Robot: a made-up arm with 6 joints. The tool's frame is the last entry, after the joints.
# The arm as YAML. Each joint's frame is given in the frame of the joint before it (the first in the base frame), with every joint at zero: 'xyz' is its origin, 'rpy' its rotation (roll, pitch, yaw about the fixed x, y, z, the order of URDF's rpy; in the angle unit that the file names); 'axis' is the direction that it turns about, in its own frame. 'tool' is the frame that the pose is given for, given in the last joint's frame.
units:
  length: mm
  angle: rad
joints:
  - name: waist
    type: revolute
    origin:
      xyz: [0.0, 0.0, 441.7]
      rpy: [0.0, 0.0, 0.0]
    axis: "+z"
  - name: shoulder
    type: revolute
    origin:
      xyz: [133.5, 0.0, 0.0]
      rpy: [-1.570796, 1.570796, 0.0]
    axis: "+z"
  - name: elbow
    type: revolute
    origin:
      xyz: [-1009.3, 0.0, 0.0]
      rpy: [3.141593, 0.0, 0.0]
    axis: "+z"
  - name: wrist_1
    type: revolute
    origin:
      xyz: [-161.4, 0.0, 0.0]
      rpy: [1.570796, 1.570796, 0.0]
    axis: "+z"
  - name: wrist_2
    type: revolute
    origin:
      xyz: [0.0, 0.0, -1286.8]
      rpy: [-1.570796, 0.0, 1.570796]
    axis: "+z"
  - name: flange
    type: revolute
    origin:
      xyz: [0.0, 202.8, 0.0]
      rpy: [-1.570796, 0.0, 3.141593]
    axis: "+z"
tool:
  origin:
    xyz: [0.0, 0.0, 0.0]
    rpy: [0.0, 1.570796, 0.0]
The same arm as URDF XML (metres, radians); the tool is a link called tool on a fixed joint. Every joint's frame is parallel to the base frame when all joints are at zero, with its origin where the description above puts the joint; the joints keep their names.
<robot name="arm">
<joint name="tool_joint" type="fixed"><parent link="link6"/><child link="tool"/><origin xyz="0 0 0" rpy="0 0 0"/></joint>
<joint name="flange" type="continuous"><parent link="link5"/><child link="link6"/><origin xyz="0.2028 0 0"/><axis xyz="-1 0 0"/></joint>
<joint name="wrist_2" type="continuous"><parent link="link4"/><child link="link5"/><origin xyz="1.2868 0 0"/><axis xyz="0 -1 0"/></joint>
<joint name="wrist_1" type="continuous"><parent link="link3"/><child link="link4"/><origin xyz="0 0 0.1614"/><axis xyz="-1 0 0"/></joint>
<joint name="elbow" type="continuous"><parent link="link2"/><child link="link3"/><origin xyz="0 0 1.0093"/><axis xyz="0 -1 0"/></joint>
<joint name="shoulder" type="continuous"><parent link="link1"/><child link="link2"/><origin xyz="0.1335 0 0"/><axis xyz="0 1 0"/></joint>
<joint name="waist" type="continuous"><parent link="base_link"/><child link="link1"/><origin xyz="0 0 0.4417"/><axis xyz="0 0 1"/></joint>
<link name="base_link"/>
<link name="link1"/>
<link name="link2"/>
<link name="link3"/>
<link name="link4"/>
<link name="link5"/>
<link name="link6"/>
<link name="tool"/>
</robot>

